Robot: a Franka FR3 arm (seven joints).
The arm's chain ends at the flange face. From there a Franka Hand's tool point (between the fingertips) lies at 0.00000 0.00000 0.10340 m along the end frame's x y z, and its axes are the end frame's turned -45 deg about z.
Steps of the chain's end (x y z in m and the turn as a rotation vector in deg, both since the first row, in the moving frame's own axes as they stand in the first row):
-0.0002 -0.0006 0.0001 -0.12 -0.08 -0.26
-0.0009 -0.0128 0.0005 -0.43 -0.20 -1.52
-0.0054 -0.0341 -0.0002 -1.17 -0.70 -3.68
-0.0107 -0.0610 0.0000 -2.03 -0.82 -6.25
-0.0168 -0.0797 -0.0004 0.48 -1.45 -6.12
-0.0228 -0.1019 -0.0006 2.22 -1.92 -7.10
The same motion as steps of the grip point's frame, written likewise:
0.0000 -0.0005 0.0001 -0.03 -0.14 -0.26
0.0076 -0.0094 0.0005 -0.16 -0.45 -1.52
0.0179 -0.0273 -0.0002 -0.33 -1.32 -3.68
0.0320 -0.0490 -0.0001 -0.86 -2.02 -6.25
0.0431 -0.0706 -0.0004 1.36 -0.69 -6.12
0.0560 -0.0935 -0.0007 2.93 0.21 -7.10

